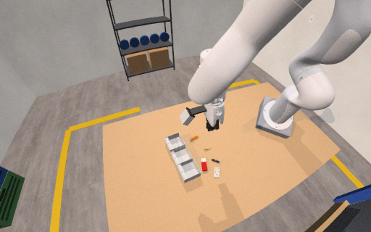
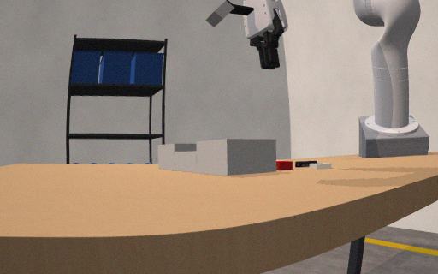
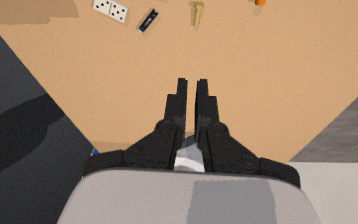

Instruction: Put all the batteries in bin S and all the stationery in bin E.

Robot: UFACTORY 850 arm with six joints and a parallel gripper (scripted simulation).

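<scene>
The bin is 13 cm ahead of my hand and 19 cm below it. From my hand the other things lie so: brass bolt: 1 cm to the right, 21 cm below; black battery: 2 cm behind, 7 cm to the left, 21 cm below; eraser: 4 cm ahead, 6 cm to the left, 20 cm below.
</scene>
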